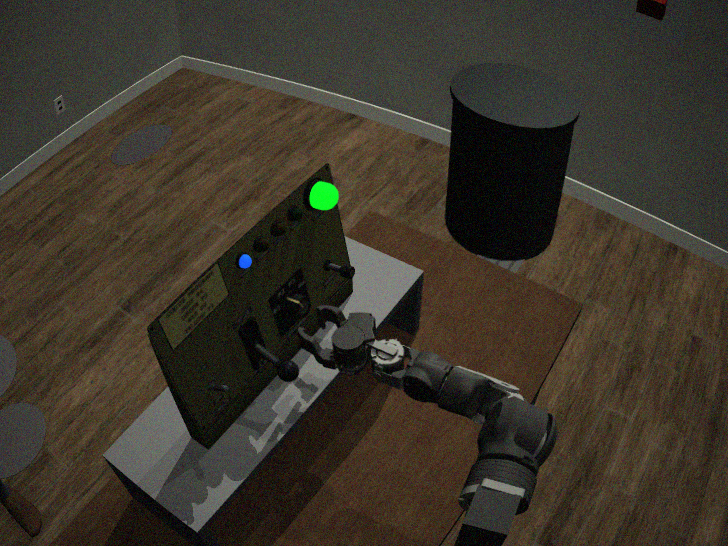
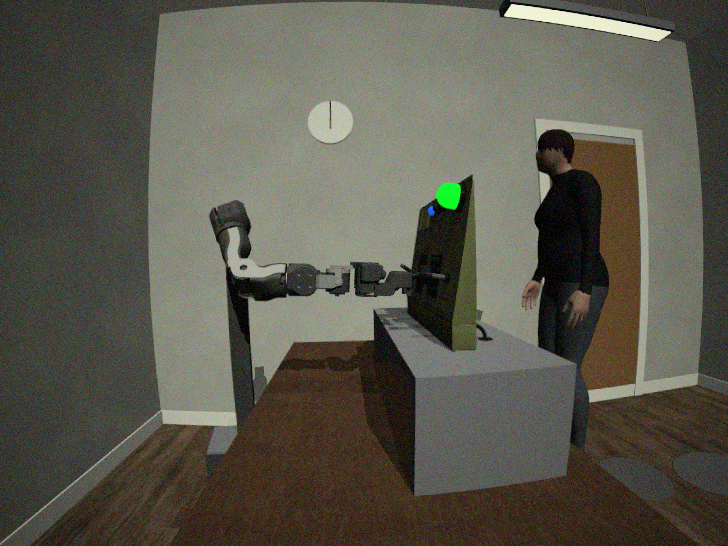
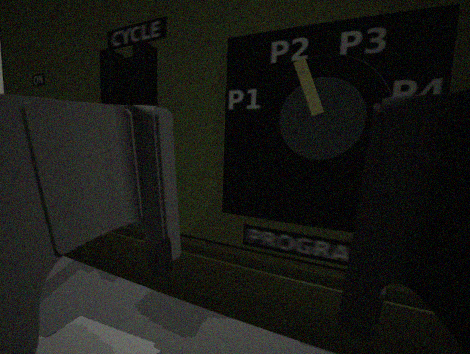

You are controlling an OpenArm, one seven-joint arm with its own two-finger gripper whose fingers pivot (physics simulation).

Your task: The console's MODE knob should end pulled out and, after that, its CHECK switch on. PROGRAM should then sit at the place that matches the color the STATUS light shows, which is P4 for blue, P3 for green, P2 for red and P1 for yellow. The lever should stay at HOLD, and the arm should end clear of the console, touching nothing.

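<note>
The olive console (image 1: 182, 376) (image 2: 464, 293) shows a large green STATUS light (image 1: 324, 195) (image 2: 448, 195) and a small blue lamp (image 1: 245, 261) (image 2: 431, 210). The PROGRAM knob (image 1: 295, 302) (image 3: 322, 122) has its yellow pointer at P2. The black MODE knob (image 1: 339, 269) (image 2: 432, 275) stands out from the panel. The CHECK switch (image 1: 218, 387) (image 2: 405, 268) slants upward. The ball-ended lever (image 1: 286, 369) is at the low end of its slot. My gripper (image 1: 311, 322) (image 2: 411, 280) (image 3: 254, 200) is part open and empty, close before the panel; the PROGRAM knob is right of middle between its fingers.
The console stands on a grey block (image 1: 382, 264) (image 2: 493, 434) over a brown mat (image 1: 499, 305) (image 2: 305, 470). The lever stands beside my gripper, on its CHECK switch side. A black drum (image 1: 508, 182) stands beyond the mat. A person (image 2: 567, 229) stands behind the console.
</note>
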